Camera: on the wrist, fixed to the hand. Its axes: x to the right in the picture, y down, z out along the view.
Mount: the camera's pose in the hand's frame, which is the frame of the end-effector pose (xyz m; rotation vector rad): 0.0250 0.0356 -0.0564 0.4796 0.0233 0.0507
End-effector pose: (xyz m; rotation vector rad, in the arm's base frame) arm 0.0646 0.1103 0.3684 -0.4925 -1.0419 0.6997
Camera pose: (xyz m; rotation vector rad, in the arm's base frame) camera 0.1134 0.1504 0.3355 -0.1105 -0.8051 0.9533
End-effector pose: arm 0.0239 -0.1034 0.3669 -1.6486 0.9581 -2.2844
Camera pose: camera -0.0443 -0.1207 0.3556 -1.3764 0.3987 -2.2687
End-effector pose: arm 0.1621 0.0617 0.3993 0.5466 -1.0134 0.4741
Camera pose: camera 0.1890 0.1274 0.4051 0.9410 -0.8929 0.7749
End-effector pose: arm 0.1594 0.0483 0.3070 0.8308 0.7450 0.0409
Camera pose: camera 0.1522 0.1175 0.2919 1.3076 0.7670 -0.0866
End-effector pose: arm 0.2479 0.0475 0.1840 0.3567 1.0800 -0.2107
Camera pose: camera 0.2251 0.1022 0.1444 0.8167 1.0356 -0.4228
